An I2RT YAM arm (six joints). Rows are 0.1 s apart.
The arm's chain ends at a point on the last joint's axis. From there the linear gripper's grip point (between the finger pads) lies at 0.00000 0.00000 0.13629 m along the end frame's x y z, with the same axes.
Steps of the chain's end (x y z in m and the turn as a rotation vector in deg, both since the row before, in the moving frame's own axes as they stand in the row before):
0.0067, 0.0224, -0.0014, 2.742, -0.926, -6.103
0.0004, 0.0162, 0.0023, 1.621, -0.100, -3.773
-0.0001, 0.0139, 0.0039, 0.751, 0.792, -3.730
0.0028, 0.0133, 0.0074, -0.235, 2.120, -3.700
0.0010, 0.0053, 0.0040, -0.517, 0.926, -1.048
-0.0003, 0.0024, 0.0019, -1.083, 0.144, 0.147
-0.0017, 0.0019, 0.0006, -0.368, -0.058, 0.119
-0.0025, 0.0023, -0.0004, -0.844, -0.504, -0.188
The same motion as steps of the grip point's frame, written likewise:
0.0042, 0.0160, -0.0016, 2.742, -0.926, -6.103
0.0000, 0.0124, 0.0022, 1.621, -0.100, -3.773
0.0017, 0.0121, 0.0039, 0.751, 0.792, -3.730
0.0079, 0.0137, 0.0073, -0.235, 2.120, -3.700
0.0032, 0.0065, 0.0040, -0.517, 0.926, -1.048
0.0000, 0.0050, 0.0019, -1.083, 0.144, 0.147
-0.0018, 0.0028, 0.0006, -0.368, -0.058, 0.119
-0.0037, 0.0043, -0.0004, -0.844, -0.504, -0.188

